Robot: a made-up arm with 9 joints.
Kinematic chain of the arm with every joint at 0, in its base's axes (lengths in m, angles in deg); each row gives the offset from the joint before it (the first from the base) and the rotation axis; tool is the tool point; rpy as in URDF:
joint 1: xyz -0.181 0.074 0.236 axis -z
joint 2: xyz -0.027 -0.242 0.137 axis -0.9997 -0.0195 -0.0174
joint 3: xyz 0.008 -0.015 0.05 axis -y
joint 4: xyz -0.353 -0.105 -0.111 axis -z
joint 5: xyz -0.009 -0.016 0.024 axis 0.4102 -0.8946 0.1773
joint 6: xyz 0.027 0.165 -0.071 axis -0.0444 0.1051 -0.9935
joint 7: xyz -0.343 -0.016 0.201 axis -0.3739 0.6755 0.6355
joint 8: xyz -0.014 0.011 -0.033 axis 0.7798 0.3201 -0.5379
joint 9: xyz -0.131 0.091 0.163 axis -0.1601 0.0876 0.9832
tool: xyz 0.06 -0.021 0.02 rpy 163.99 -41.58 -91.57
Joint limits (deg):
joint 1: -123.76..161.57
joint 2: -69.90..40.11
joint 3: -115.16..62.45
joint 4: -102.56..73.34
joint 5: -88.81..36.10
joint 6: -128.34..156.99
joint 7: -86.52..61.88
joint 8: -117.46..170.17
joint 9: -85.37..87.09
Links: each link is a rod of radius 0.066 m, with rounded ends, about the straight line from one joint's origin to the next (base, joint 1, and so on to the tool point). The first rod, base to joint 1, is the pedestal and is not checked.
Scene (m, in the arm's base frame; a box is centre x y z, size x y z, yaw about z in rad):
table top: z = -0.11
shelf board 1: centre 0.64 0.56 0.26 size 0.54 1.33 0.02 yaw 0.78
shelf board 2: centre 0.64 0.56 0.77 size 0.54 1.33 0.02 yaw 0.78
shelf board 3: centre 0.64 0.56 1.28 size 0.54 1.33 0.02 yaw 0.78
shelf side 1: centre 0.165 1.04 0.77 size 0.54 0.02 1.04 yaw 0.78
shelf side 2: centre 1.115 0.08 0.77 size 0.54 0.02 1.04 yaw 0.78
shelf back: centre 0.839 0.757 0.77 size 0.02 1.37 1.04 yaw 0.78
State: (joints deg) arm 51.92 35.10 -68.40 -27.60 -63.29 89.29 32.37 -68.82 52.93
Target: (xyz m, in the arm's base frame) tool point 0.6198 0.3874 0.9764
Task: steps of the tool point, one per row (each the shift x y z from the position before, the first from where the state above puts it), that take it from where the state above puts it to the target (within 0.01 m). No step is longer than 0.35 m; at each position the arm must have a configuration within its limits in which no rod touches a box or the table.
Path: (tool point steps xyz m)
1: -0.0395 -0.0473 0.1966
2: -0.0159 -0.0924 0.2171
3: 0.0406 -0.1379 0.2063
4: 0.1286 -0.1522 0.1548
5: 0.2186 -0.1062 0.0626
6: 0.2615 0.0005 -0.0565
7: 0.2158 0.1292 -0.1785

